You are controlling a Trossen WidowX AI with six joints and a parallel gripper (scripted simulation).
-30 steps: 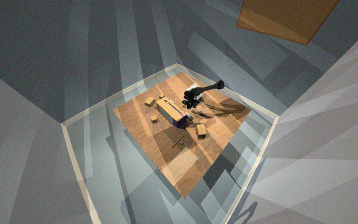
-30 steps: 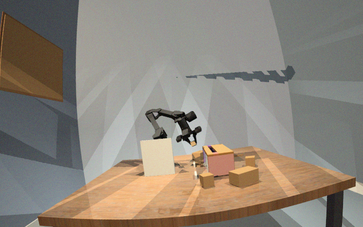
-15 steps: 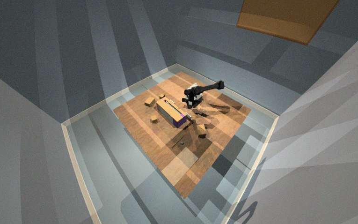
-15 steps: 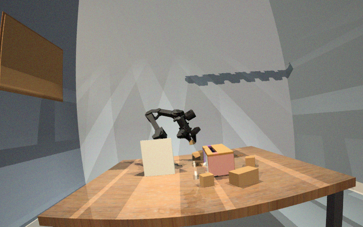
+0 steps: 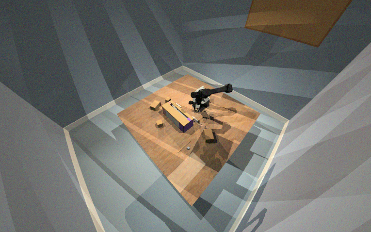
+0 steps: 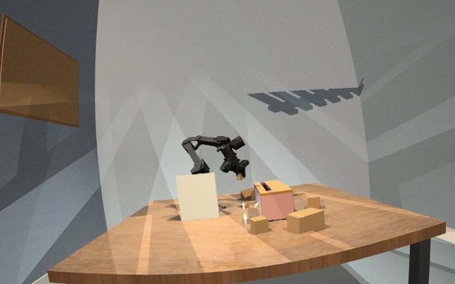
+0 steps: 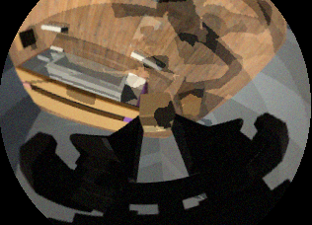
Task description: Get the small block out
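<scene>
The small tan piece is 10 mm behind my gripper tip, 10 mm to the right of it and 10 mm above it. The rest, counted from my gripper tip: long box 80 mm ahead, 170 mm to the right, 110 mm below; small grey piece 300 mm ahead, 170 mm to the left, 160 mm below; thin stick 310 mm ahead, 120 mm to the left, 170 mm below.
</scene>
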